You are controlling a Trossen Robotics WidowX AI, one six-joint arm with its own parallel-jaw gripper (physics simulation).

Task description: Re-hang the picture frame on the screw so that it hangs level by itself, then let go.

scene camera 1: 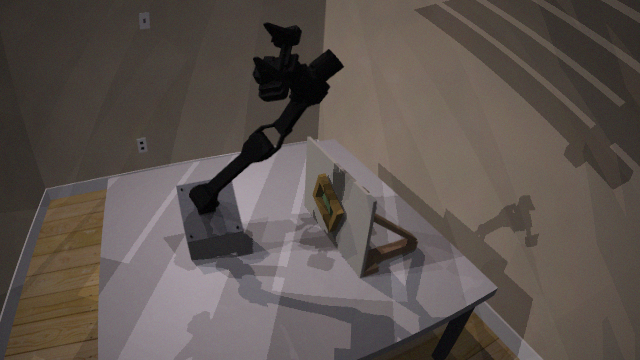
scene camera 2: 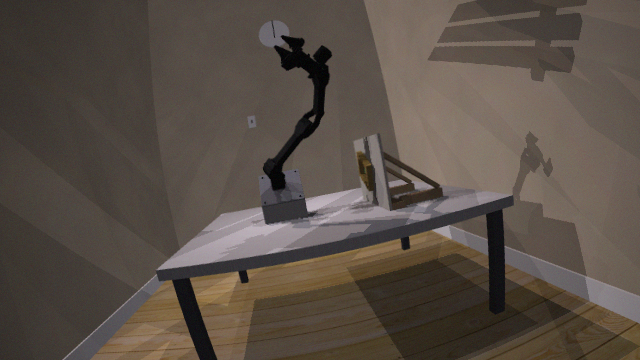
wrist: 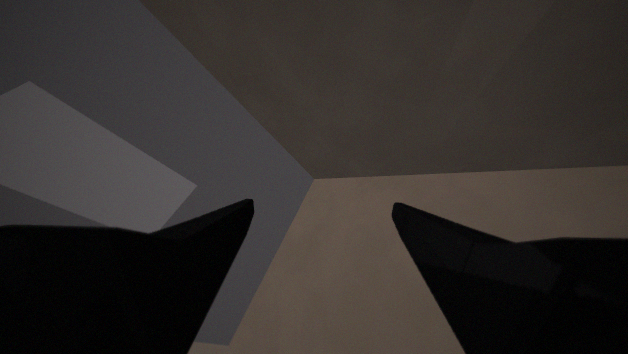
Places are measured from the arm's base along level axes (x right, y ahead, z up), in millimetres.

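Where they show: gripper, between the fingertips: (scene camera 1: 260, 39) (scene camera 2: 277, 40) (wrist: 323, 207); arm's base, origin of its link: (scene camera 1: 205, 204) (scene camera 2: 278, 184).
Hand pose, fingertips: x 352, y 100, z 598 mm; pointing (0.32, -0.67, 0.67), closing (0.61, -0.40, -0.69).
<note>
Each offset is from my fingertips to the top centre of the thing. "spot": to the spot under its first point. Level surfaces: height alone.
The picture frame @[dz -510, dx -215, dy +302 mm] (scene camera 1: 336, 219) (scene camera 2: 369, 174), gold-brown around a greenish picture, is against the front of an upright pale board @[spot: dz -585, dx -49, dy +319 mm] (scene camera 1: 356, 225) (scene camera 2: 383, 175). In the first scene view it looks tilted, slanting down towards the board's near side. I cannot make out the screw, nor whether the frame hangs on it. My gripper (scene camera 1: 260, 42) (scene camera 2: 279, 42) (wrist: 323, 207) is open and empty, high above the table and well apart from the frame, with its fingers pointing away from the board. The frame does not show in the wrist view.
Brown wooden braces @[spot: dz -725, dx -35, dy +494 mm] (scene camera 1: 395, 246) (scene camera 2: 422, 196) support the board from behind on the pale table @[dz -763 mm] (scene camera 1: 155, 315) (scene camera 2: 240, 240). The arm's grey base block (scene camera 1: 220, 245) (scene camera 2: 285, 211) stands on the table in front of the board. A round clock (scene camera 2: 267, 34) is on the wall.
</note>
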